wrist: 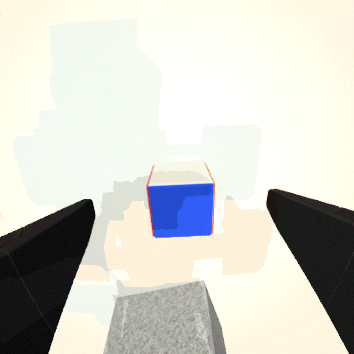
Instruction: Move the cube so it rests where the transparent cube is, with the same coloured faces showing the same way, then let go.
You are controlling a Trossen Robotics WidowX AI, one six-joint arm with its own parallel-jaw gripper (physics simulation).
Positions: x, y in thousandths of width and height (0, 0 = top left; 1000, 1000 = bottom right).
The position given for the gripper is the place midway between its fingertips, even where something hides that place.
In view: the gripper (513, 572) and a cube (510, 552).
